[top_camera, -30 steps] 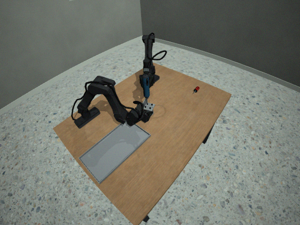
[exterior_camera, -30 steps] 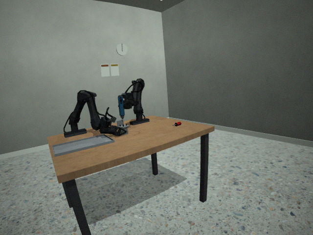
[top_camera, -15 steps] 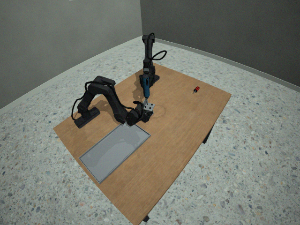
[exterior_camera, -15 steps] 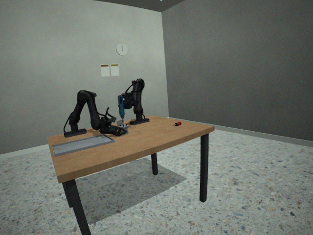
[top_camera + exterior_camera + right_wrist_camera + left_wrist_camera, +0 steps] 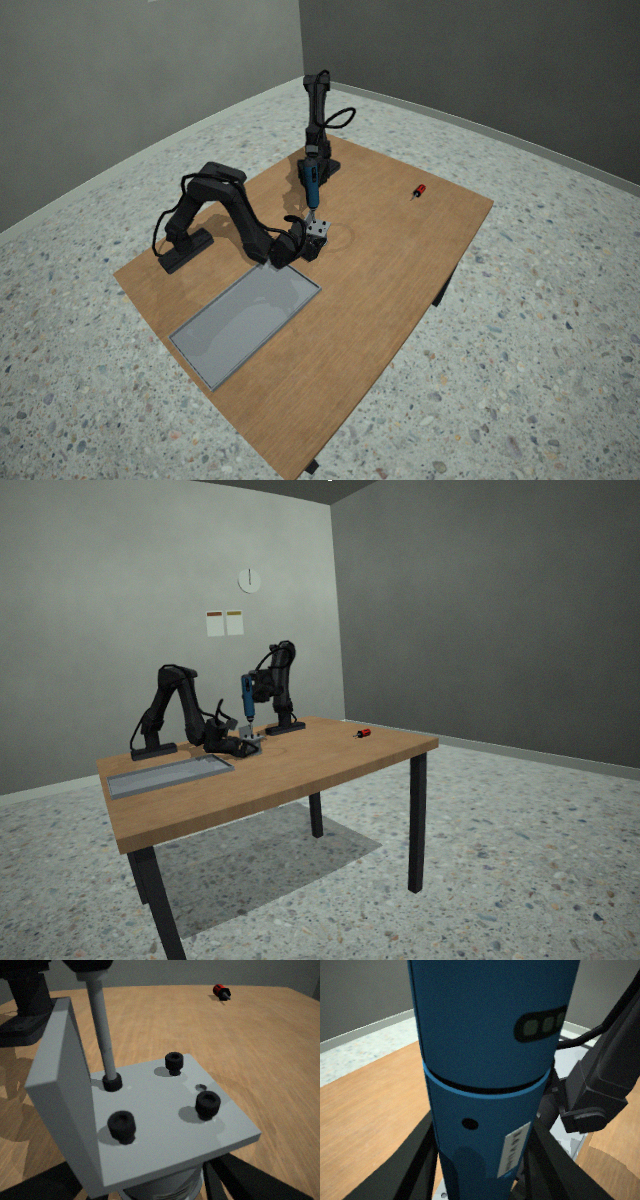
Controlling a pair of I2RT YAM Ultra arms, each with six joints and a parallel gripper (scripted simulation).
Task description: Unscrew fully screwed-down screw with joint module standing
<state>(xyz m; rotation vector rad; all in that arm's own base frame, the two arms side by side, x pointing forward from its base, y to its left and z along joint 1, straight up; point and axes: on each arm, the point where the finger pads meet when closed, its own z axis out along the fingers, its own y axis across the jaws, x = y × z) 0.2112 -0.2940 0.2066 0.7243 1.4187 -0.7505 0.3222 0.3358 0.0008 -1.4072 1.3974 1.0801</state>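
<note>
Now: right hand 10 mm below the joint module. Also, from my right hand: grey L-shaped bracket: 50 mm above; flat grey tray: 70 mm ahead, 350 mm to the right, 20 mm below; screw: 20 mm behind, 10 mm to the left, 40 mm above.
</note>
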